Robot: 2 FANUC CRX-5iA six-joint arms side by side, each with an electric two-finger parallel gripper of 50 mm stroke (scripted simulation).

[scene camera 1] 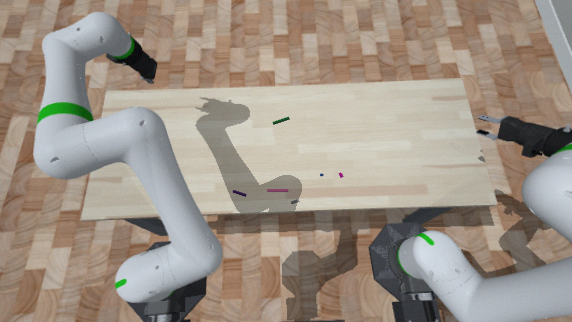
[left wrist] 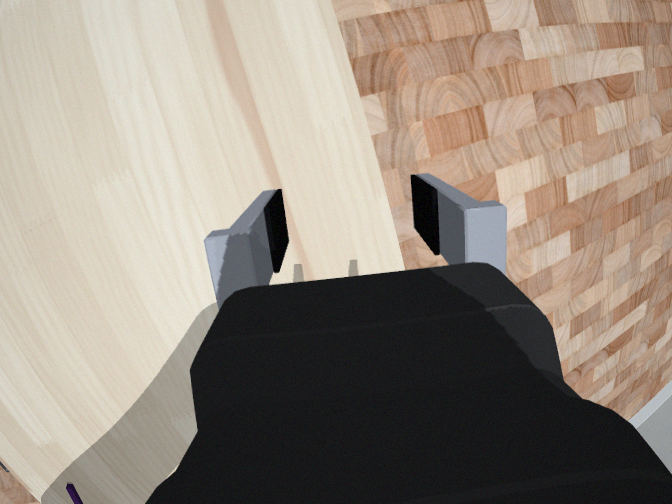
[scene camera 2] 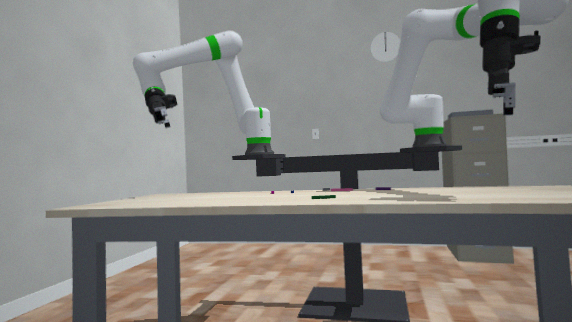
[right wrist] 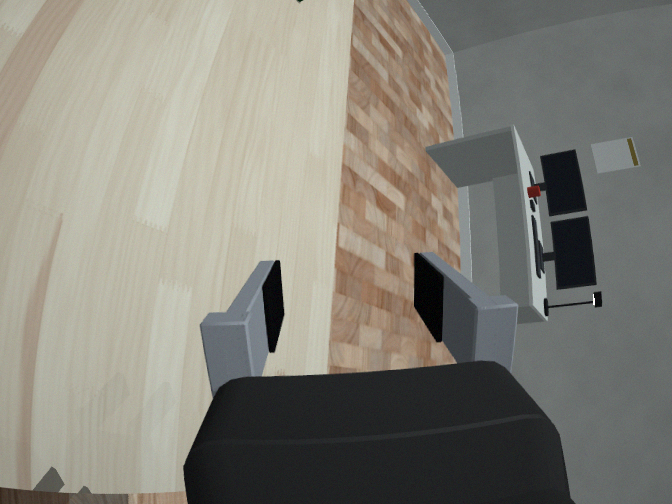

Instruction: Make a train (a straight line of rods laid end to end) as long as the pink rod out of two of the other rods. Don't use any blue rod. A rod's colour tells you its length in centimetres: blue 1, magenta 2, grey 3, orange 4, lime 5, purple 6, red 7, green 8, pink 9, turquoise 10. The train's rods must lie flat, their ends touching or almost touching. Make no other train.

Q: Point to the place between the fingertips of my left gripper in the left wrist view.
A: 349, 208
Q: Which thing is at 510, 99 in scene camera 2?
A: My left gripper.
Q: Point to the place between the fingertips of my right gripper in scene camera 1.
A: At 479, 124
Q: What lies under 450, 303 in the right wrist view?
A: My right gripper.
